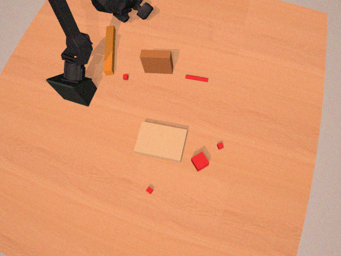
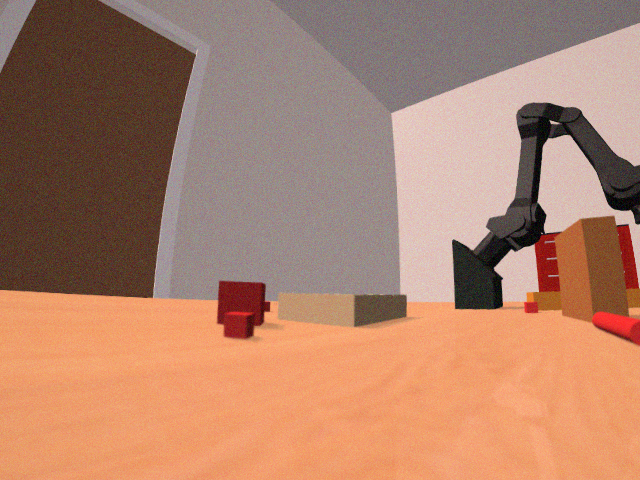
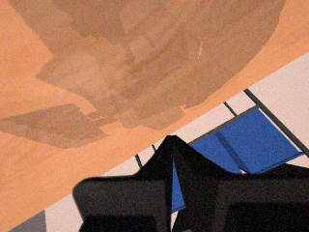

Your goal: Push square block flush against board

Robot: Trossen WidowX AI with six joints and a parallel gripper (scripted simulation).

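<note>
Right now my gripper tip is 32 cm to the left of the brown square block, 16 cm short of it and 1 cm below it. Also, from my gripper tip: long orange board (26 cm to the right, 5 cm behind, 3 cm below); then pale tan board (59 cm to the right, 24 cm ahead, 3 cm below); then thin red rod (33 cm to the right, 30 cm ahead, 4 cm below).
</note>
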